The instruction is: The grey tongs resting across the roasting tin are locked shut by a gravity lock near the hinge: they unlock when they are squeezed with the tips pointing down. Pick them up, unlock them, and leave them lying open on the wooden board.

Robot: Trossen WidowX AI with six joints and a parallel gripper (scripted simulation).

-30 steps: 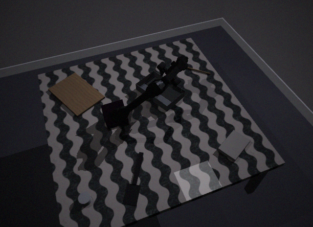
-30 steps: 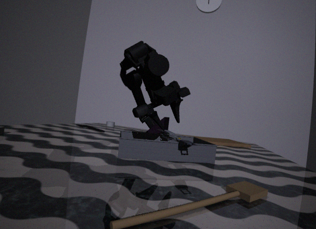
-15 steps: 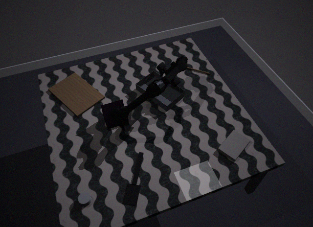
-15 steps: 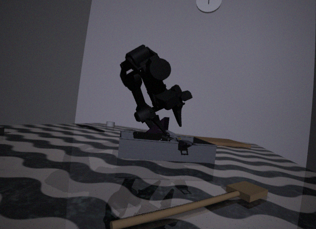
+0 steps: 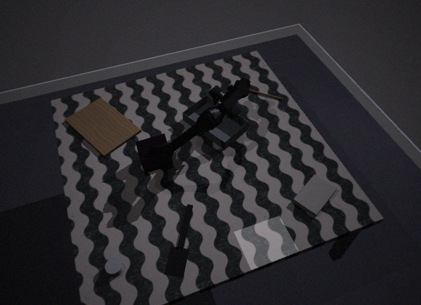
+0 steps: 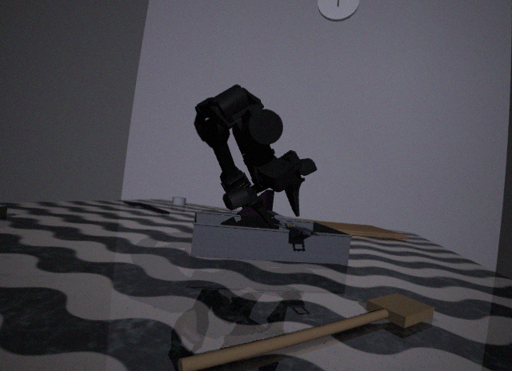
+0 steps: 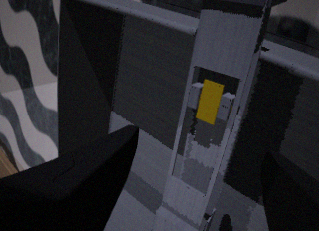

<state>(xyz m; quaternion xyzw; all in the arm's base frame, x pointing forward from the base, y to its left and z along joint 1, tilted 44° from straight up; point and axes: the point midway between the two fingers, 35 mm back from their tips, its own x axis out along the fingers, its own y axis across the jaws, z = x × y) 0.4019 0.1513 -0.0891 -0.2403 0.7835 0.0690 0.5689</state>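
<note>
My gripper tip is now 20 mm short of the yellow lock piece and 10 mm to the right of it. Also, from my gripper tip: grey roasting tin 40 mm behind, 50 mm to the right, 40 mm below; wooden board 600 mm behind, 160 mm to the left, 60 mm below; block 230 mm ahead, 630 mm to the right, 60 mm below.
</note>
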